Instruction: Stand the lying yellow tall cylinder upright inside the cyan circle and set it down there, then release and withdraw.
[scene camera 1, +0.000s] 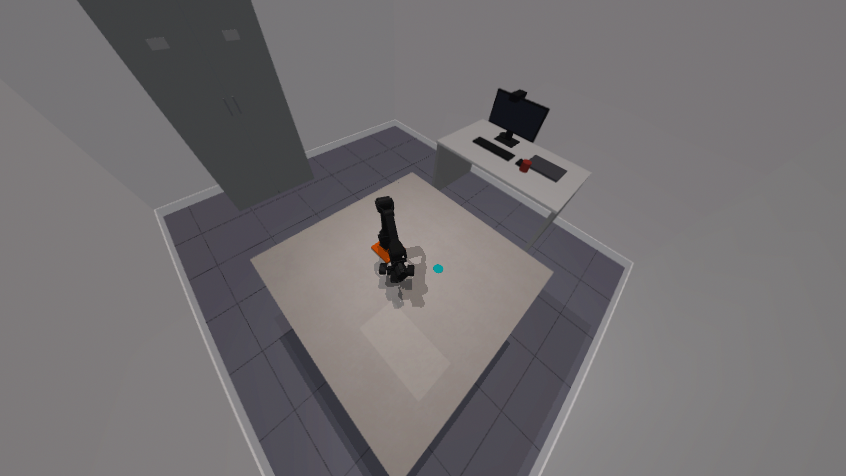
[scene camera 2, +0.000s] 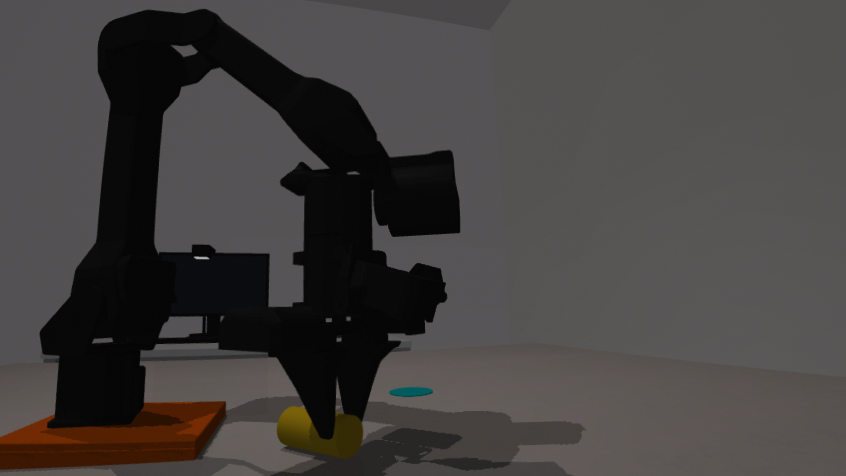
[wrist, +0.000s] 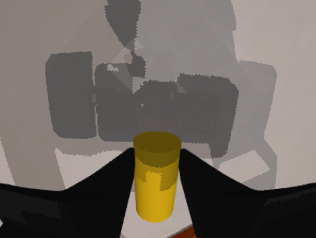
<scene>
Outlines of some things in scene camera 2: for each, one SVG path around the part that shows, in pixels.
My gripper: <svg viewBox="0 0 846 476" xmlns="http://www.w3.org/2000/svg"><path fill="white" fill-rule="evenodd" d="M365 236L330 234L305 238L304 250L293 254L293 265L303 266L304 302L293 302L293 307L230 308L219 324L219 350L268 353L269 357L278 358L302 399L319 436L327 440L331 439L334 435L337 379L344 414L356 415L362 422L382 359L401 343L401 341L388 341L388 333L405 333L406 335L425 333L425 320L427 323L432 323L437 305L447 300L445 292L446 283L443 282L440 268L416 263L410 272L388 267L386 253L373 250L372 239Z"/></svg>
A yellow tall cylinder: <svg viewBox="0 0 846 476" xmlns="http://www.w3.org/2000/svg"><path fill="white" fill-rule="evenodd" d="M278 419L277 437L279 441L284 445L349 459L359 450L363 440L363 425L360 418L356 415L335 412L334 435L329 440L322 439L319 436L306 408L288 407Z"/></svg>
</scene>
